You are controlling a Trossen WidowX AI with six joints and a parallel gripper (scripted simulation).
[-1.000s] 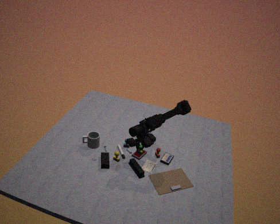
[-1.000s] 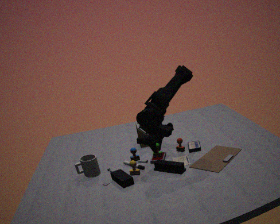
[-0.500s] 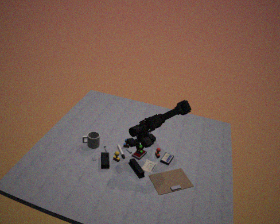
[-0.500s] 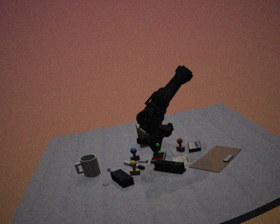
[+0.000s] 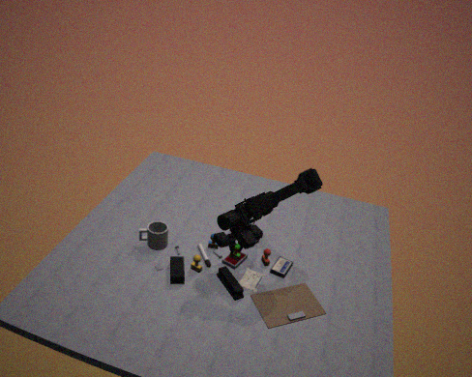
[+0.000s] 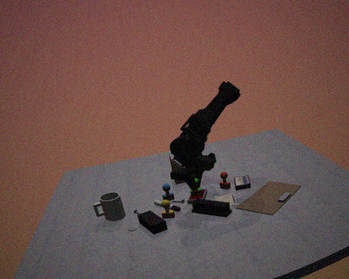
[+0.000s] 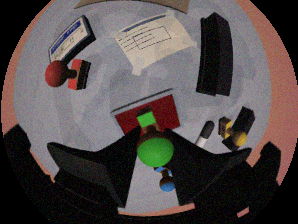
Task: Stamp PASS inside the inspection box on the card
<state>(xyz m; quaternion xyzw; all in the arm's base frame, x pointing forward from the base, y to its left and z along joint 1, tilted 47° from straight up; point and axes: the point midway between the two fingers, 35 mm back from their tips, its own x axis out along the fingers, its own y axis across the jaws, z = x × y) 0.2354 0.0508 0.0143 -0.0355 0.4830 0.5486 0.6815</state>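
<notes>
Right now the red ink pad is 30 mm below my gripper tip. From my gripper tip the other things lie so: blue-knobbed stamp (30 mm behind, 110 mm to the right, 20 mm below); then white marker (50 mm ahead, 100 mm to the right, 30 mm below); then green-knobbed stamp (right at my gripper tip).
</notes>
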